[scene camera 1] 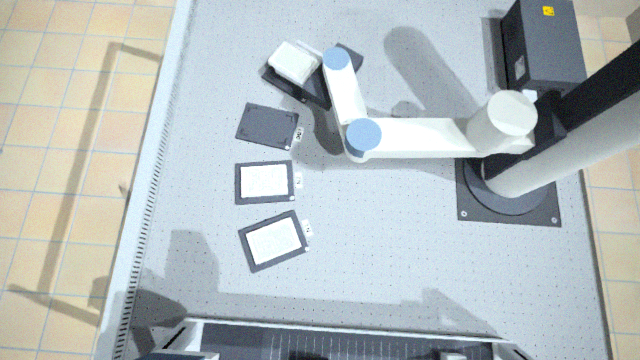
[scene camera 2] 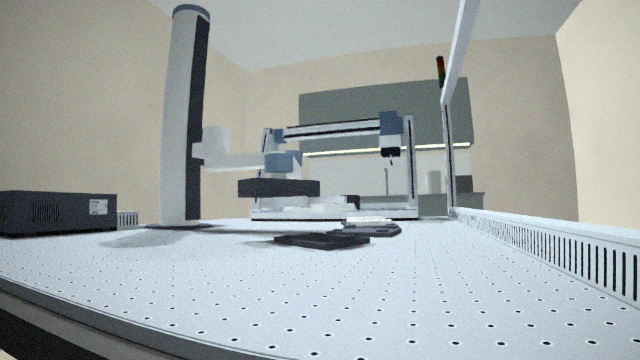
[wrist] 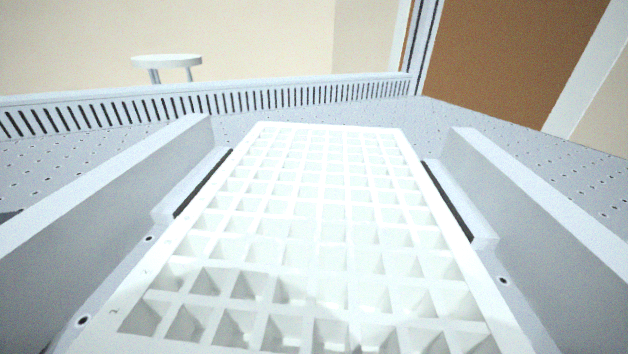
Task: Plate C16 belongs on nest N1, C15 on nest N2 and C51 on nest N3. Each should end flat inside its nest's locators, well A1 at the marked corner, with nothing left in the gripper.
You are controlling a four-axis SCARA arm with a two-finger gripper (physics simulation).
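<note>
My gripper is shut on a white deep-well plate, held by its two long sides. In the wrist view small numbers run along its left rim. In scene camera 1 it overlaps the farthest dark nest, N3 by its place. In scene camera 2 a gap shows between the nest and the held plate. The nest's label and marked corner are hidden. One white plate lies on nest N2; another white plate lies on nest N1. No plate name is readable.
A dark nest without a plate lies between N2 and the farthest nest; its label is unclear. A dark box stands near the arm's column. A slotted rail runs along one table edge.
</note>
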